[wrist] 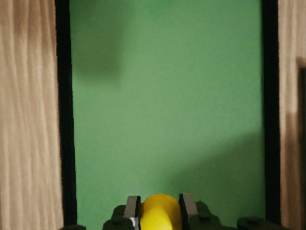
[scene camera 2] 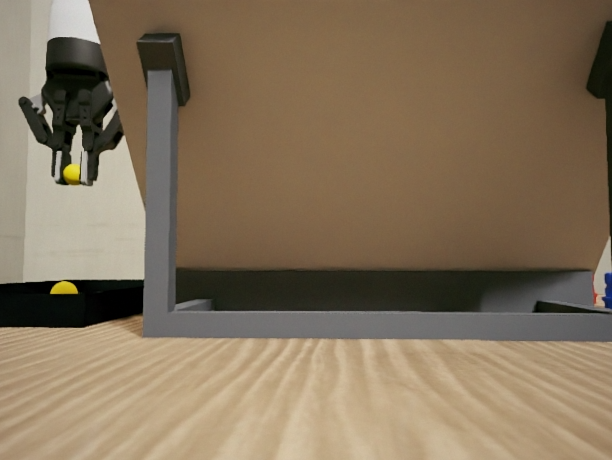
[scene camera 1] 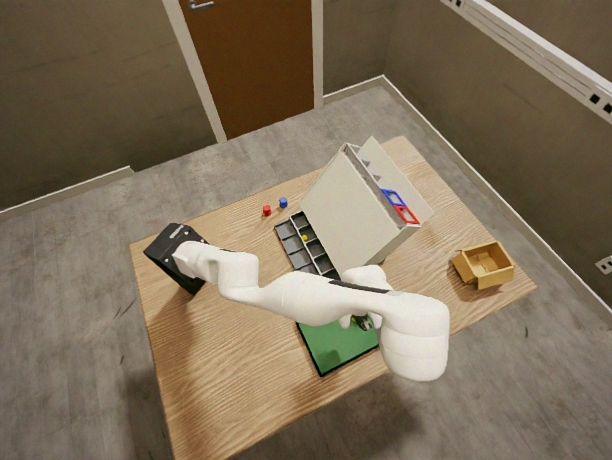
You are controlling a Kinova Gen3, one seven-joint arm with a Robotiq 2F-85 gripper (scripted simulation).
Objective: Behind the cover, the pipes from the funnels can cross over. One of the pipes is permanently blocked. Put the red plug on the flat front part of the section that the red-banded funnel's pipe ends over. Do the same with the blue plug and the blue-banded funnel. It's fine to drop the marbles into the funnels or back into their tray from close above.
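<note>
You can find the gripper at (scene camera 2: pixel 74 185) and also at (wrist: pixel 160 211). There's a green marble tray (scene camera 1: pixel 330 345), (wrist: pixel 148 104), so the tray is visible from the wrist as well. Then there's a cardboard box (scene camera 1: pixel 489 257); in the wrist view the box is out of frame, and in scene camera 2 it's out of frame too. A slanted cover (scene camera 1: pixel 350 223) is in the scene as well.
</note>
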